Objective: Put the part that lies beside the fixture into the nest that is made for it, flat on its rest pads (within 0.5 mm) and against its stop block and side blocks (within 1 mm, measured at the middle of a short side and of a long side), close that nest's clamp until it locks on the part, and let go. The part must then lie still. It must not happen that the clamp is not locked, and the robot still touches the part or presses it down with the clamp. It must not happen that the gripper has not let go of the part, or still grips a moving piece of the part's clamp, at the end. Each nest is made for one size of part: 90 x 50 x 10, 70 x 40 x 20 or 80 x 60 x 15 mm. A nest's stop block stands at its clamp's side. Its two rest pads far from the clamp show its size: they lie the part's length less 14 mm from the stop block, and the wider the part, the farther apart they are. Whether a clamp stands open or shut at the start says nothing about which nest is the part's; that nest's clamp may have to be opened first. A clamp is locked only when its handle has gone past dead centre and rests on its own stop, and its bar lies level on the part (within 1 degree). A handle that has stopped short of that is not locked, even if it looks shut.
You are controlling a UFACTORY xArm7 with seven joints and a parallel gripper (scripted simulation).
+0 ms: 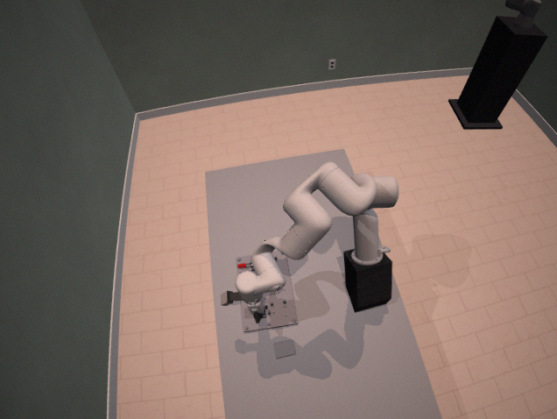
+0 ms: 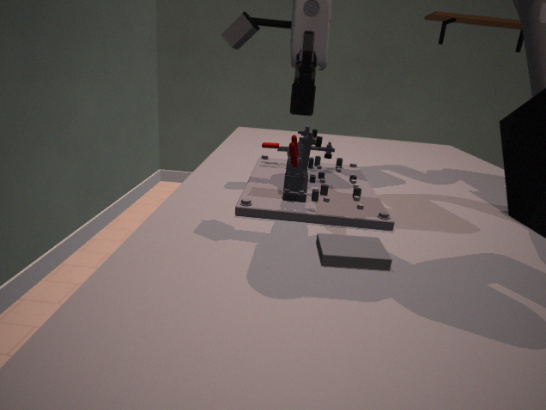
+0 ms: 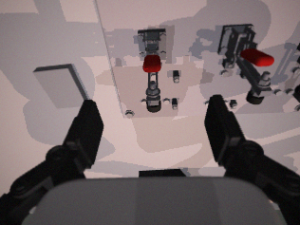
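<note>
Now: hand 16 cm above the grey part, 15 cm to the right of it and 9 cm past it. Round my hand: fixture plate: 16 cm below, 11 cm to the right, 2 cm behind.
</note>
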